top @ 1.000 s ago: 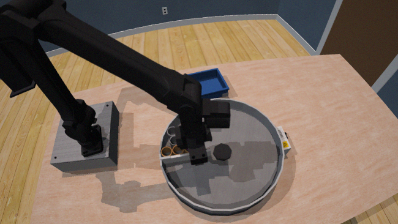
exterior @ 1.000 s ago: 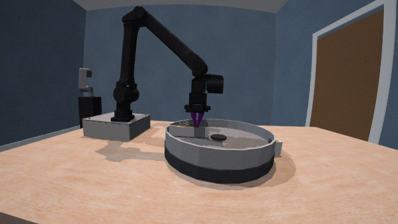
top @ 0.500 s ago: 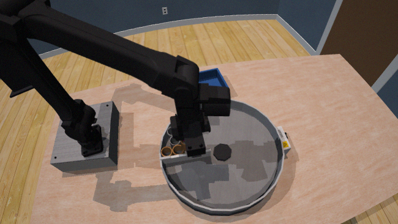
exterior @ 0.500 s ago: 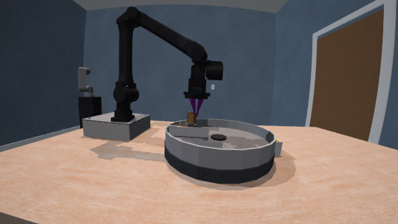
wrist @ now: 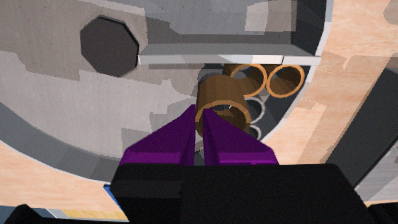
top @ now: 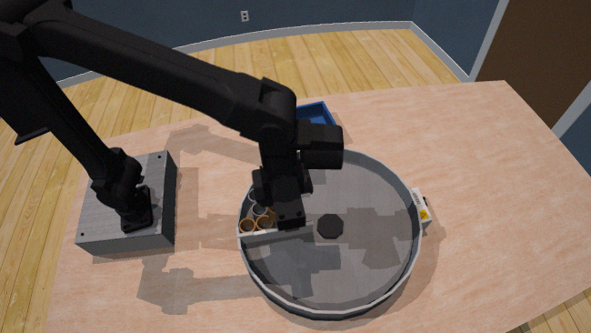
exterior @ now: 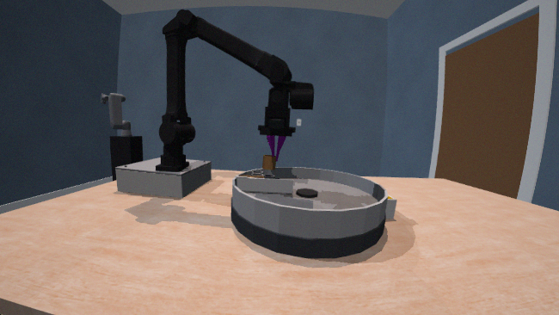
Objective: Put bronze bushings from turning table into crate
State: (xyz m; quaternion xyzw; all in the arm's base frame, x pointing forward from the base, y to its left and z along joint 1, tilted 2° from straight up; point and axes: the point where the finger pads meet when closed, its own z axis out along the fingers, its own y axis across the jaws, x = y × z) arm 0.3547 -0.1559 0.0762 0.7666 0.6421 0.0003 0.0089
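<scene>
My gripper is now 310 mm to the right of the blue crate, 160 mm short of it and 130 mm above it. From my hand the other things lie so: turning table: 100 mm below, 90 mm ahead, 40 mm to the right.
</scene>
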